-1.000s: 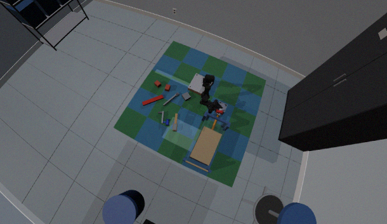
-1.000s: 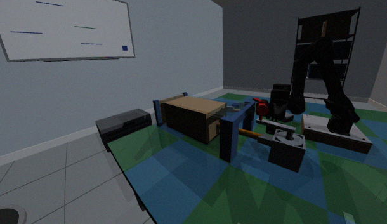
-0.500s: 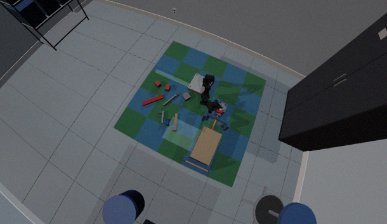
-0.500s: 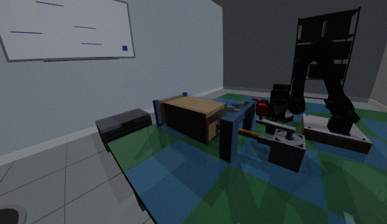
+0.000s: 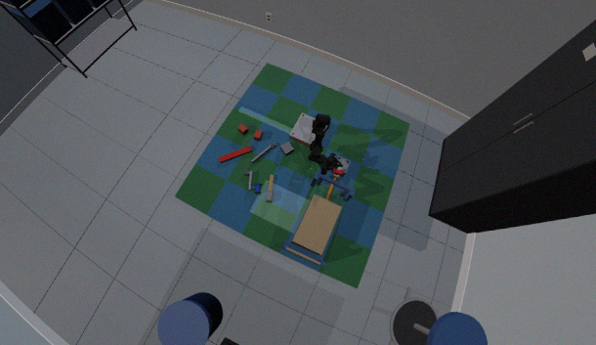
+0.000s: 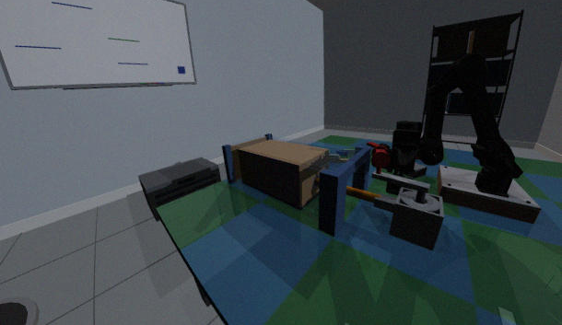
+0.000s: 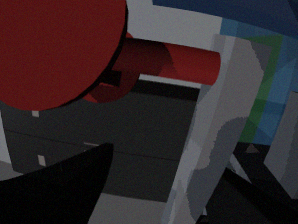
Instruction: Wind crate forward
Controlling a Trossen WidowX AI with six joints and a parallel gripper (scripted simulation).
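My gripper tip is 10 mm to the left of the grey crank arm, 10 mm short of it and 10 mm above it. Also, from my gripper tip: red knob 50 mm ahead, 20 mm to the right, 20 mm above; blue steel frame 110 mm ahead, 30 mm below, 10 mm to the right; grey winch 110 mm below, 60 mm behind, 10 mm to the right.
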